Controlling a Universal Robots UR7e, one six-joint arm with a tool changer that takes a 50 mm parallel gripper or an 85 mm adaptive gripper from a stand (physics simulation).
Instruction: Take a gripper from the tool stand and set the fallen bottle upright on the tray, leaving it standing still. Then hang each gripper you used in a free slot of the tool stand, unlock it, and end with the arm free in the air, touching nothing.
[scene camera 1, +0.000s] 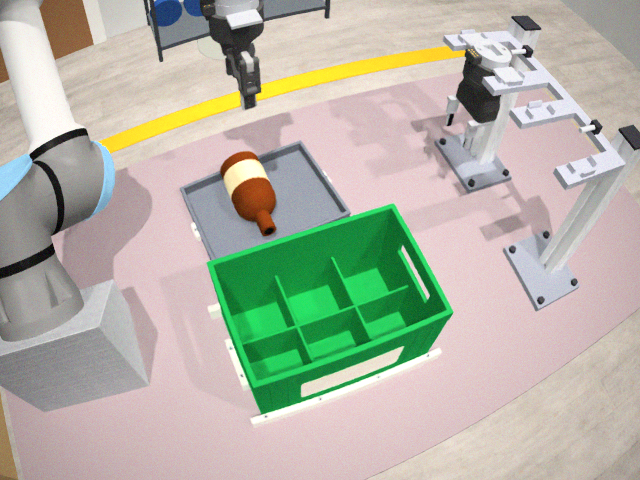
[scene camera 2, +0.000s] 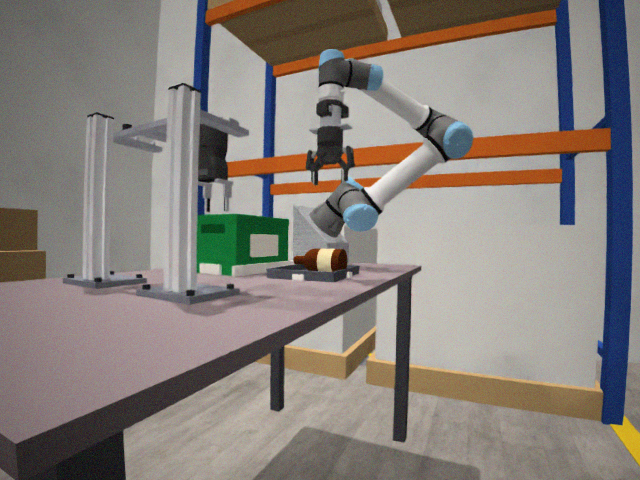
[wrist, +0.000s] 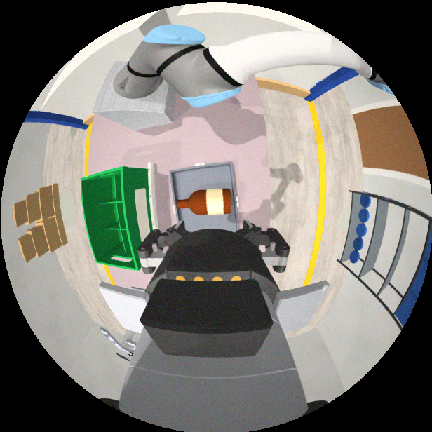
Labels:
A brown bottle shows in scene camera 1, in scene camera 2 (329, 260) and in the wrist view. One and the same spot on the brown bottle: (wrist: 204, 201) is (scene camera 1: 246, 182).

